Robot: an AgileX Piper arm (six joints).
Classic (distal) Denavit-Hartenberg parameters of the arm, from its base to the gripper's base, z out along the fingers. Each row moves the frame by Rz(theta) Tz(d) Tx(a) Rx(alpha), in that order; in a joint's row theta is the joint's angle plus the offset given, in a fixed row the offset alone. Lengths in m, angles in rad.
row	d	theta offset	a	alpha
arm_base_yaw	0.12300	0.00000	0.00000	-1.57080
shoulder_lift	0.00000	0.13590	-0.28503	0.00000
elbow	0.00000	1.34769	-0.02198	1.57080
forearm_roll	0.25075	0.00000	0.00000	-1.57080
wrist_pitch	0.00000	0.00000	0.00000	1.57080
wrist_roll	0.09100	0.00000	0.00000	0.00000
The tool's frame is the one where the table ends.
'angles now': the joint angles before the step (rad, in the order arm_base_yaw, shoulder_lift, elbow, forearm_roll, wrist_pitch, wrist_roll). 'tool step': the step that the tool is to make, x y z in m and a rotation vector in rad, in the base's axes. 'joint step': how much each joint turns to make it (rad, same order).
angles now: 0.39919, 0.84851, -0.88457, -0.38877, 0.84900, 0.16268
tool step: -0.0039, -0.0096, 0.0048, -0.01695, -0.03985, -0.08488
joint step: 0.00047, -0.02214, 0.00011, -0.10753, 0.02713, 0.10025
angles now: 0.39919, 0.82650, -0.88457, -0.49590, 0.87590, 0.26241
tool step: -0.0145, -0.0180, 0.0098, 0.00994, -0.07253, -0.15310
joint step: 0.00043, -0.06097, 0.00010, -0.14650, 0.07146, 0.16430
